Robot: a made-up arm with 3 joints.
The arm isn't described. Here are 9 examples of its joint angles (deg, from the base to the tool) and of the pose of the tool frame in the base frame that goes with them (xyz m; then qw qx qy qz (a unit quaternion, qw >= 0)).
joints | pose
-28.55 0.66 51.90 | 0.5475 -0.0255 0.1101 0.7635 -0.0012 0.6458 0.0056
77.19 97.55 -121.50 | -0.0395 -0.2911 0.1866 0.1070 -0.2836 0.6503 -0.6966
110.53 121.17 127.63 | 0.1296 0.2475 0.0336 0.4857 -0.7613 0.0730 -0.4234
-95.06 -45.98 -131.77 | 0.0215 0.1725 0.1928 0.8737 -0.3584 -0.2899 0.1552
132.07 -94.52 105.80 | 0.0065 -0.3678 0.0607 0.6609 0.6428 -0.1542 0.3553
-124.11 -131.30 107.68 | 0.0917 -0.2570 0.2252 0.1801 0.1302 -0.3709 0.9017
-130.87 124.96 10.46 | 0.4045 0.1857 -0.2518 0.1530 0.7696 0.4360 0.4407
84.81 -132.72 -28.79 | -0.5189 0.0389 0.1584 0.2196 0.4302 -0.3355 -0.8088
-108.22 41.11 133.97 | -0.2140 0.1365 -0.1573 0.4836 0.0782 -0.8018 -0.3423
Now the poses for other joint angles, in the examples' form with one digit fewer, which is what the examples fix.
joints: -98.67 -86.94 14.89
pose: 0.476 -0.240 -0.072 0.398 -0.459 0.607 -0.512
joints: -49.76 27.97 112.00
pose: 0.210 0.136 -0.271 0.154 -0.125 0.958 0.207
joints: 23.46 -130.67 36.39
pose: -0.325 -0.243 0.344 0.415 0.453 0.047 -0.788
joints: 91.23 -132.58 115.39
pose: 0.067 -0.230 -0.135 0.393 0.891 0.084 0.211
